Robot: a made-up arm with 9 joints. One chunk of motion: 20 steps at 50 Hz.
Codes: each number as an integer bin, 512 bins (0 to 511) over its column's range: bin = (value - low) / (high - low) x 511, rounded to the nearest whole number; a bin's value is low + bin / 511 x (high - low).
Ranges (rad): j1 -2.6..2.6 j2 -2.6..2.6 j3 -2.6..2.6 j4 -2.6..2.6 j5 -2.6..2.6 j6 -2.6..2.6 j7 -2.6..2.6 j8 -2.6..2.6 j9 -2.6..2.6
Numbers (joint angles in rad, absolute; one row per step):
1: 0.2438 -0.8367 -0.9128 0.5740 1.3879 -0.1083 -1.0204 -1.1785 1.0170
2: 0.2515 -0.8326 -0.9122 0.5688 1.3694 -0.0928 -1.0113 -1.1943 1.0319
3: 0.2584 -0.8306 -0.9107 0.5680 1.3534 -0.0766 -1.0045 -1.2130 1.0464
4: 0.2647 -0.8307 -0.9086 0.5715 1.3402 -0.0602 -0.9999 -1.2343 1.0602
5: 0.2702 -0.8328 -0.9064 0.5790 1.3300 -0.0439 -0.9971 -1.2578 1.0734
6: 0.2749 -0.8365 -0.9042 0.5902 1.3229 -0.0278 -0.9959 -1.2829 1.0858
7: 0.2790 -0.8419 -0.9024 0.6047 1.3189 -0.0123 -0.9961 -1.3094 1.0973
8: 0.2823 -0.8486 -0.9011 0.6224 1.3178 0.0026 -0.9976 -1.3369 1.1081
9: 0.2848 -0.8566 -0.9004 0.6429 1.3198 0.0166 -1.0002 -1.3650 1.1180
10: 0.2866 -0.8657 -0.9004 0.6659 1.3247 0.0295 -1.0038 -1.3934 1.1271
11: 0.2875 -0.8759 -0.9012 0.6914 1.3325 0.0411 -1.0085 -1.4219 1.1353
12: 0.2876 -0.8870 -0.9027 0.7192 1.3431 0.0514 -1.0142 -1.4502 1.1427
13: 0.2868 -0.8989 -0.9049 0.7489 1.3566 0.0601 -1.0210 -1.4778 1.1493
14: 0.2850 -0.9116 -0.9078 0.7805 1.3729 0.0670 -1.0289 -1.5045 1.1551
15: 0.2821 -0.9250 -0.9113 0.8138 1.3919 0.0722 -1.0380 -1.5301 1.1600
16: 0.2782 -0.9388 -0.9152 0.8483 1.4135 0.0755 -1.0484 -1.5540 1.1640
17: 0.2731 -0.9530 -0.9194 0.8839 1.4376 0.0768 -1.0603 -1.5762 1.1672
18: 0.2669 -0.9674 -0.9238 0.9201 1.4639 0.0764 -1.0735 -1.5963 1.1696
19: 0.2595 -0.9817 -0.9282 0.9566 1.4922 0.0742 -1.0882 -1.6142 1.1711
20: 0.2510 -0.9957 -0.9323 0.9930 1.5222 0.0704 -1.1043 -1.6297 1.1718
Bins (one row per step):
1: 279 173 166 312 392 245 155 140 355
2: 280 174 166 311 390 246 156 138 357
3: 281 174 166 311 388 248 157 136 358
4: 282 174 166 312 387 250 157 134 360
5: 282 174 166 312 386 251 158 132 361
6: 283 173 167 313 386 253 158 129 362
7: 283 173 167 315 385 254 158 127 363
8: 283 172 167 317 385 256 157 124 364
9: 283 171 167 319 385 257 157 121 365
10: 284 170 167 321 386 258 157 119 366
11: 284 169 167 323 386 260 156 116 367
12: 284 168 167 326 387 261 156 113 368
13: 284 167 167 329 389 261 155 110 368
14: 284 166 166 332 390 262 154 108 369
15: 283 165 166 335 392 263 153 105 369
16: 283 163 166 339 394 263 152 103 370
17: 282 162 165 342 397 263 151 101 370
18: 282 160 165 346 399 263 150 99 370
19: 281 159 164 350 402 263 149 97 371
20: 280 158 164 353 405 262 147 95 371

